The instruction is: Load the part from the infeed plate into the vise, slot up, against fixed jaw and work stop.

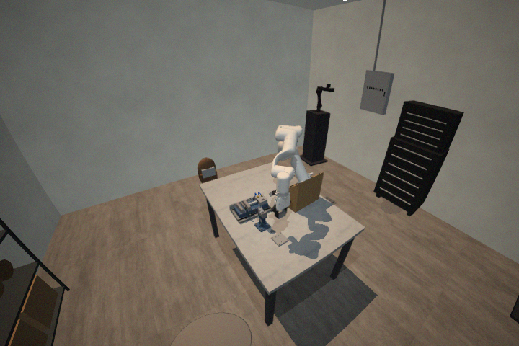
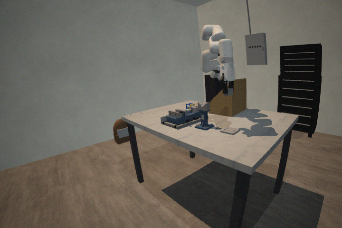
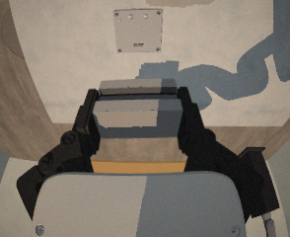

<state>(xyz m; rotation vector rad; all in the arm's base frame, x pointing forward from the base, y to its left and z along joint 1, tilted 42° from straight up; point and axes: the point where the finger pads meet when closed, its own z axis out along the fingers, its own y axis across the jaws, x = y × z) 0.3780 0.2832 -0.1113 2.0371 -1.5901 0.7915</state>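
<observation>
The part is 10 mm below my hand. The rest, counted from my hand: air cylinder rod 50 mm ahead, 350 mm to the right, 170 mm below; then work stop 130 mm ahead, 300 mm to the right, 150 mm below; then infeed plate 20 mm to the left, 240 mm below.
</observation>
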